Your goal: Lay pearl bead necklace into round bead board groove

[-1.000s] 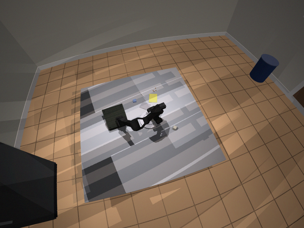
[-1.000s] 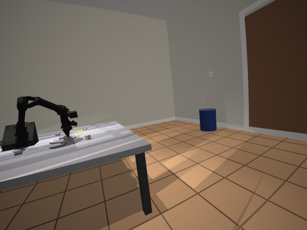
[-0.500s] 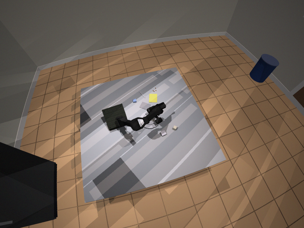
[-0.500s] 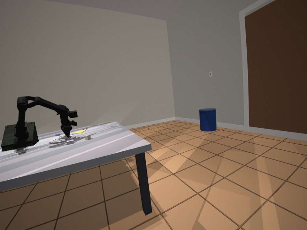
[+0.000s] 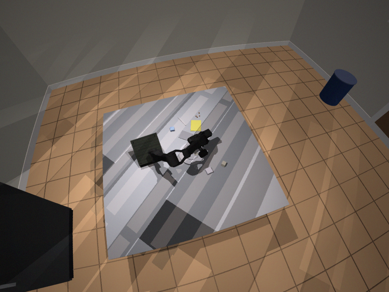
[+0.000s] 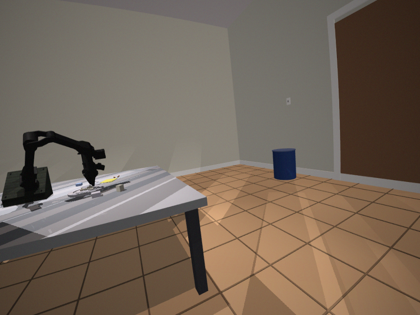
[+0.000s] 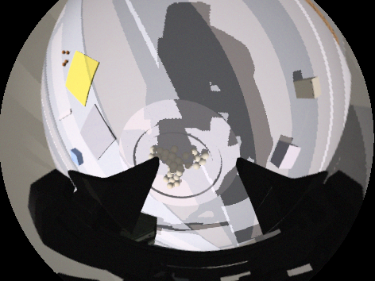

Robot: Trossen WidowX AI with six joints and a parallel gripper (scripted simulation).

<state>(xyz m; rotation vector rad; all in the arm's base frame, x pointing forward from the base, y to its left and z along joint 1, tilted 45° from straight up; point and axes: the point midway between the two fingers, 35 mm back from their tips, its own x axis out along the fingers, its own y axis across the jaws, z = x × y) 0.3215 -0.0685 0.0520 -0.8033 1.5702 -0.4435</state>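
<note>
Now: the round bead board 40 mm behind my gripper tip, 30 mm below it and 20 mm to the left of it. The rest, counted from my gripper tip: grey card 200 mm to the left, 40 mm below, 30 mm behind; then beige cube 160 mm to the right, 150 mm ahead, 20 mm below; then white block 170 mm to the right, 30 mm below, 30 mm ahead.
</note>
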